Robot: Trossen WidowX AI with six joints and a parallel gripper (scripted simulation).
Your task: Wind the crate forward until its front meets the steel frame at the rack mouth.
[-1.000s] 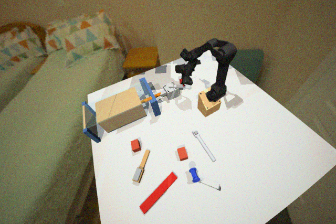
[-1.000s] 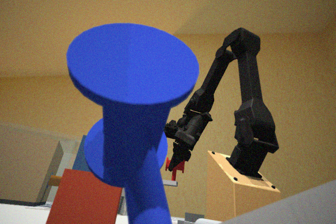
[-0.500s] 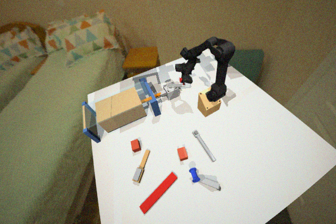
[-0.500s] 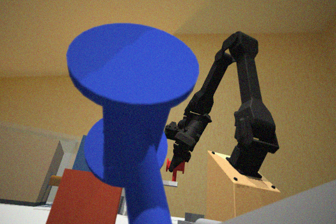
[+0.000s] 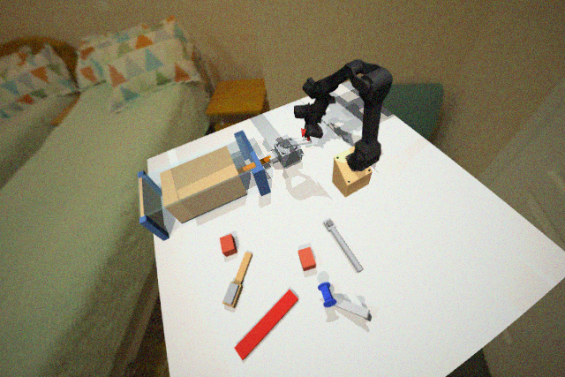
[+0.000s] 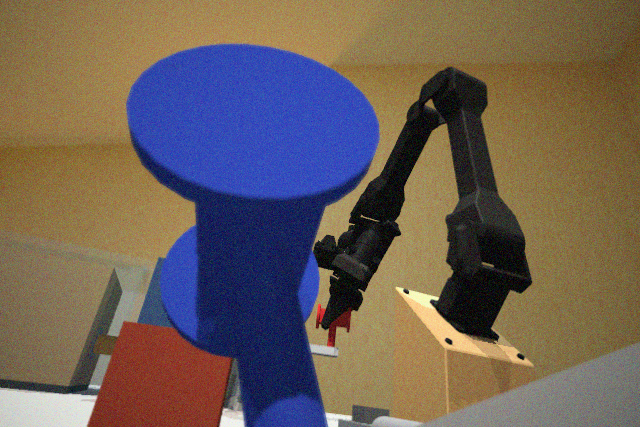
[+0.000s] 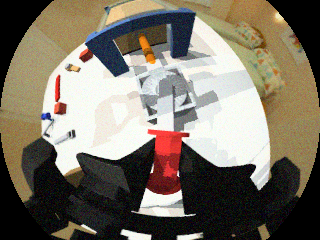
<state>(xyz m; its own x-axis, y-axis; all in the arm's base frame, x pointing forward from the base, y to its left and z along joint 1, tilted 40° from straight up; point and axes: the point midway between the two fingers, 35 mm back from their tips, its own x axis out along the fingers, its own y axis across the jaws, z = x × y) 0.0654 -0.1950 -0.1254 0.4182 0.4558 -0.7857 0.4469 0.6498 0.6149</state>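
Right now the mouth frame is 24 cm ahead of my gripper tip, 4 cm to the right of it and 3 cm below it. From my gripper tip the other things lie so: grey winch 6 cm ahead, 4 cm to the right, 10 cm below; grey crank arm 2 cm ahead, 1 cm to the right, 3 cm below; red grip 1 cm behind, 1 cm to the left.
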